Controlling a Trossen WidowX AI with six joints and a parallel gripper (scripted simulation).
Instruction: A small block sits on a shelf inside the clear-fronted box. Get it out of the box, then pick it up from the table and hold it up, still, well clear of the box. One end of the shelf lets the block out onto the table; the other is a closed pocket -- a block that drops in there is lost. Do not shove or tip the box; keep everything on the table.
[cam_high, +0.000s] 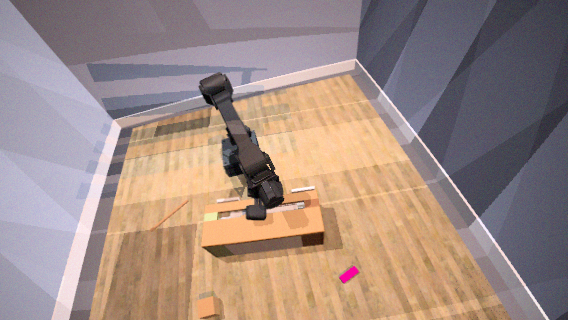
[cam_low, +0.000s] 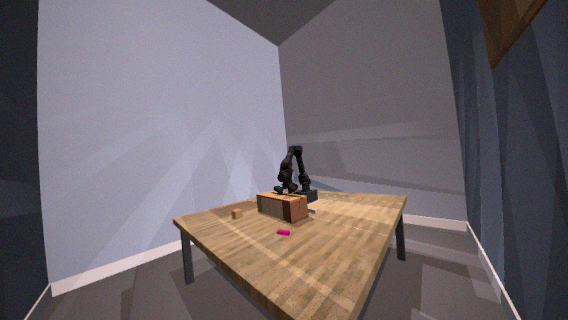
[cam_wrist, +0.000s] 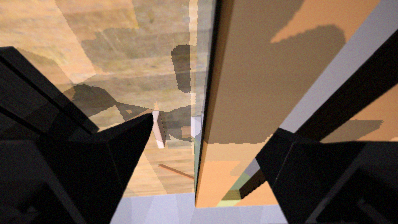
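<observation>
My gripper tip is now 40 mm short of the tan box, 30 mm to the right of it and 30 mm above it. Also, from my gripper tip: thin brown stick: 80 mm behind, 370 mm to the right, 80 mm below.
</observation>
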